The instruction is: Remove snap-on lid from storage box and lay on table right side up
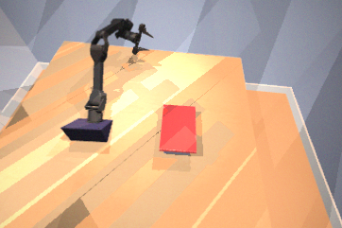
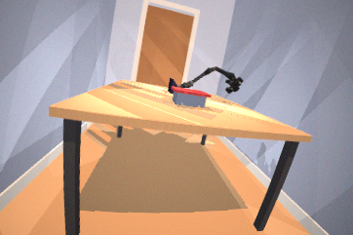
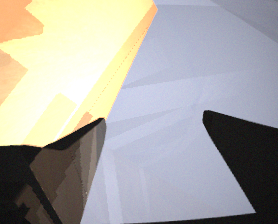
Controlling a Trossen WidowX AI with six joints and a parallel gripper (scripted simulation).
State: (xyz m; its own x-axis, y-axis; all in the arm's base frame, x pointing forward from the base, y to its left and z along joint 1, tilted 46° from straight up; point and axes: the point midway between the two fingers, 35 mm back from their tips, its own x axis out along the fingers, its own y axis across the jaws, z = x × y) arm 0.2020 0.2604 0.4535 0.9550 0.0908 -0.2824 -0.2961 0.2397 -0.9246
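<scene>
Right now the lid is 210 mm ahead of my gripper tip, 510 mm to the right of it and 80 mm below it. The rest, counted from my gripper tip: storage box 210 mm ahead, 510 mm to the right, 120 mm below.
</scene>
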